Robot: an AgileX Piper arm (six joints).
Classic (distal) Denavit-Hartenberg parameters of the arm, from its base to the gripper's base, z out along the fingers. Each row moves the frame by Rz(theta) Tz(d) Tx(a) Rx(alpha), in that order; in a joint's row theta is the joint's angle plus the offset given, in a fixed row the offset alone. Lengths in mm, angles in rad.
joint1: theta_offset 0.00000, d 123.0, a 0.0, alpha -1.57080
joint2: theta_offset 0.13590, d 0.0, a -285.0, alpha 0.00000
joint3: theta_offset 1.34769, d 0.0, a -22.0, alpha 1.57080
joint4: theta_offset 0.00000, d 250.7, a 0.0, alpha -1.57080
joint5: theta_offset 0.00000, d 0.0, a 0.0, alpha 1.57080
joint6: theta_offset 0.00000, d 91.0, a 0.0, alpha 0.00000
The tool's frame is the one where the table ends.
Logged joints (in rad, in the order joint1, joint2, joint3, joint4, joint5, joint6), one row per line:
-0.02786 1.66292 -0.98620 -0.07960 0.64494 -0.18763
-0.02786 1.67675 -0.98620 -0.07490 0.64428 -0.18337
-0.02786 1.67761 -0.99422 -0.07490 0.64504 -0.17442
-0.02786 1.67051 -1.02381 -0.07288 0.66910 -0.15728
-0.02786 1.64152 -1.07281 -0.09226 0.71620 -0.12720
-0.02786 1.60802 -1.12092 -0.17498 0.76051 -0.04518
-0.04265 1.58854 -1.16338 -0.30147 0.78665 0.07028
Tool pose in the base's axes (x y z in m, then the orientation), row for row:
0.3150 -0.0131 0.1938 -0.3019 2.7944 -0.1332
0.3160 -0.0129 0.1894 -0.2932 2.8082 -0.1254
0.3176 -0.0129 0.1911 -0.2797 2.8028 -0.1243
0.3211 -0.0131 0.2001 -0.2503 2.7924 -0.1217
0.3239 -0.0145 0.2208 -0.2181 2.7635 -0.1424
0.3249 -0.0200 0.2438 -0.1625 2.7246 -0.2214
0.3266 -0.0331 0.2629 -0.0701 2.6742 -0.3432
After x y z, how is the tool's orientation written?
As a rotation vector, in radians.
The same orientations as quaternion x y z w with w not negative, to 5 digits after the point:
-0.10585 0.97979 -0.04670 0.16316
-0.10245 0.98129 -0.04382 0.15702
-0.09792 0.98122 -0.04352 0.16037
-0.08794 0.98111 -0.04276 0.16689
-0.07726 0.97898 -0.05045 0.18190
-0.05814 0.97481 -0.07921 0.20023
-0.02535 0.96714 -0.12412 0.22045

